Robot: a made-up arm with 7 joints. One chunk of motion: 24 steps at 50 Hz.
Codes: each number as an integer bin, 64 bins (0 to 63) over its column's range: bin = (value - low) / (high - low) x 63, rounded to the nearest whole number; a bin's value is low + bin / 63 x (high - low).
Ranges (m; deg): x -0.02..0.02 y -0.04..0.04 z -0.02..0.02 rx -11..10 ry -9..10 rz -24..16
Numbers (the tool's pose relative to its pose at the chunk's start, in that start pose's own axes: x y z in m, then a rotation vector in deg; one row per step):
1: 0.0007 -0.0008 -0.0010 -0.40 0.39 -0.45
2: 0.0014 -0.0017 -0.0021 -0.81 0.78 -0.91
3: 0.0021 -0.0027 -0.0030 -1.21 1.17 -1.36
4: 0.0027 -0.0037 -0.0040 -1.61 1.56 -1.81
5: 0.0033 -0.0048 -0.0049 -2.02 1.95 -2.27
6: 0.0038 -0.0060 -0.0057 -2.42 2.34 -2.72
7: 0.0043 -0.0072 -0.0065 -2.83 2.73 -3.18
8: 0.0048 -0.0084 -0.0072 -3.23 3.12 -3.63
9: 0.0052 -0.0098 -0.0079 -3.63 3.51 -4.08
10: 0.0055 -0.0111 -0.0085 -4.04 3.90 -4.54
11: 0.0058 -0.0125 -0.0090 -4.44 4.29 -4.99
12: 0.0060 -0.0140 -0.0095 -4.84 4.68 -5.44
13: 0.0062 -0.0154 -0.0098 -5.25 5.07 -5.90
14: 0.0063 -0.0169 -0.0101 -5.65 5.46 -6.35
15: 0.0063 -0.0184 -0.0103 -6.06 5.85 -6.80
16: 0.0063 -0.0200 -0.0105 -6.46 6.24 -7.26
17: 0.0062 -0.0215 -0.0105 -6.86 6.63 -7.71
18: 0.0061 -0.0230 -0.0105 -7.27 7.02 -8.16
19: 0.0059 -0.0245 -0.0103 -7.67 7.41 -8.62
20: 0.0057 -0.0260 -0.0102 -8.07 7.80 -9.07
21: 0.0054 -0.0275 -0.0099 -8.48 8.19 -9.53
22: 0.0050 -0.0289 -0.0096 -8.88 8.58 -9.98
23: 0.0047 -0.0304 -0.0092 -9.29 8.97 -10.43
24: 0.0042 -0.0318 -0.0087 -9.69 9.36 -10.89
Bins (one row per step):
1: 33 31 30 32 31 37
2: 34 30 28 31 32 36
3: 35 29 27 29 34 36
4: 36 29 25 28 35 35
5: 37 28 24 27 36 34
6: 37 27 23 26 38 34
7: 38 26 21 25 39 33
8: 39 25 20 23 40 32
9: 40 24 19 22 41 31
10: 40 23 18 21 43 31
11: 41 22 17 20 44 30
12: 41 20 17 18 45 29
13: 41 19 16 17 47 29
14: 41 18 16 16 48 28
15: 41 17 15 15 49 27
16: 41 16 15 14 51 26
17: 41 15 15 12 52 26
18: 41 13 15 11 53 25
19: 41 12 15 10 54 24
20: 40 11 15 9 56 24
21: 40 10 16 8 57 23
22: 39 9 16 6 58 22
23: 39 8 17 5 60 21
24: 38 6 18 4 61 21

